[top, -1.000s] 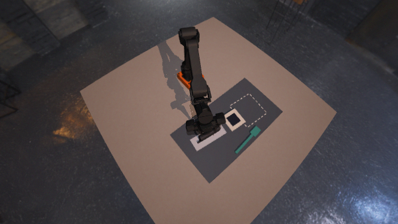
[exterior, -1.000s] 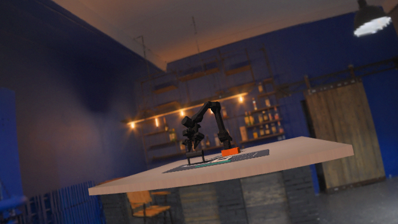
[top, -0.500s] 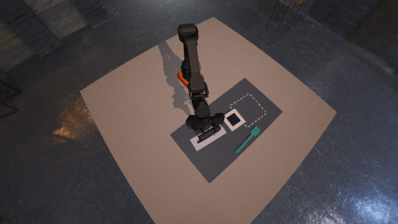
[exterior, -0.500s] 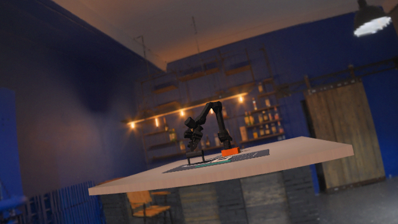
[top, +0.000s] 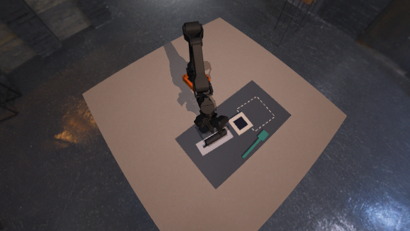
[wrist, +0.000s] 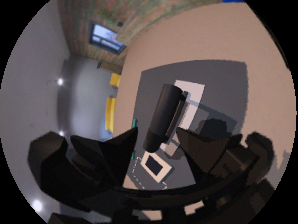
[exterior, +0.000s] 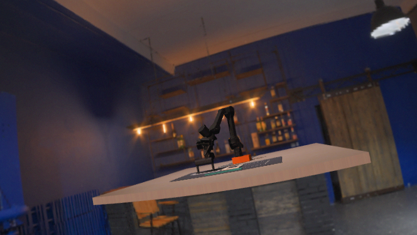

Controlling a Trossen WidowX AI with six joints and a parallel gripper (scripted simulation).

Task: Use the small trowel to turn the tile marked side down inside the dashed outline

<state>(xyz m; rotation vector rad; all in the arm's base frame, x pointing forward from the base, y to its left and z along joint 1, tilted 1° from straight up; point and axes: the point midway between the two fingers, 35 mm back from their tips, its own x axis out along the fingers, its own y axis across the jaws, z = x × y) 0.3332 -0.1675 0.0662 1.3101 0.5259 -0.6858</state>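
The dark grey mat lies 140 mm to the left of my gripper tip, 110 mm below it and 40 mm ahead of it. From my gripper tip the other things lie so: small teal trowel: 180 mm ahead, 150 mm to the left, 80 mm below; then square tile: 170 mm to the left, 80 mm below, 40 mm ahead.
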